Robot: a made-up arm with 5 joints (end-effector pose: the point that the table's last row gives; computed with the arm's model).
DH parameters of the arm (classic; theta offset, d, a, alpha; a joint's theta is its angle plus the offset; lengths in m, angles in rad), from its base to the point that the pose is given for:
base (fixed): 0 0 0 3.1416
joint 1: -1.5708 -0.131 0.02 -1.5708
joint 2: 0 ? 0.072 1.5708
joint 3: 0 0.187 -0.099 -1.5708
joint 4: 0 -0.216 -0.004 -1.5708
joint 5: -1.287 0 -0.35 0
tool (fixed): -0.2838 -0.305 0 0
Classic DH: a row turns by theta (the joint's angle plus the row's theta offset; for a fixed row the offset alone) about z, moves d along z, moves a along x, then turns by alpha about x.
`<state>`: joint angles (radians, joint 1 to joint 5).
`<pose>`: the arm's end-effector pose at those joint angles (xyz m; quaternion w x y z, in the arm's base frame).
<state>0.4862 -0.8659 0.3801 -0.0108 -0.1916</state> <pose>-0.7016 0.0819 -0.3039 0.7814 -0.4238 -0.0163 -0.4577</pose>
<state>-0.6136 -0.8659 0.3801 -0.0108 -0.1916</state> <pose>-0.3914 -0.5881 -0.3039 0.9054 -0.3528 -0.2354 0.0181</pose>
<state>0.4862 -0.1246 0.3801 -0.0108 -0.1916</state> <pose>-0.5306 0.4055 -0.3758 0.8613 -0.0673 -0.0009 -0.5036</pose>
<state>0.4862 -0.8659 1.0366 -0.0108 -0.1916</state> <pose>-0.4510 0.1946 -0.5587 0.5919 -0.3949 -0.1491 -0.6867</pose>
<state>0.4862 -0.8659 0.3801 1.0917 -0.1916</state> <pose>-0.4759 0.2760 -0.4261 0.8852 0.0864 -0.1713 -0.4238</pose>
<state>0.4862 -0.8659 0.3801 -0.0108 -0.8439</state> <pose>-0.5327 0.1250 -0.4451 0.5936 -0.3962 -0.1512 -0.6840</pose>
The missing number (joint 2, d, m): -0.083
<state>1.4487 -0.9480 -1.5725 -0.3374 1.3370</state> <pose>-0.2864 -0.4895 0.0243 0.6023 0.1344 0.4544 0.6424</pose>
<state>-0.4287 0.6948 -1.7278 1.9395 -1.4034</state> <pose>0.0563 -0.3586 0.1003 0.4333 0.0313 0.7686 0.4696</pose>
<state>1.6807 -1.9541 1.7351 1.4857 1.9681</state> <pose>-0.4544 -0.0457 0.2782 0.6063 -0.6925 0.3345 0.2022</pose>
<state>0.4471 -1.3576 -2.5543 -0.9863 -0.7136</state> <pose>0.2725 -0.6207 0.0259 0.6098 -0.2878 0.1397 0.7251</pose>
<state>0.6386 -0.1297 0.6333 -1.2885 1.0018</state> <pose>-0.5646 0.2871 0.2023 0.7564 -0.2974 0.5688 -0.1260</pose>
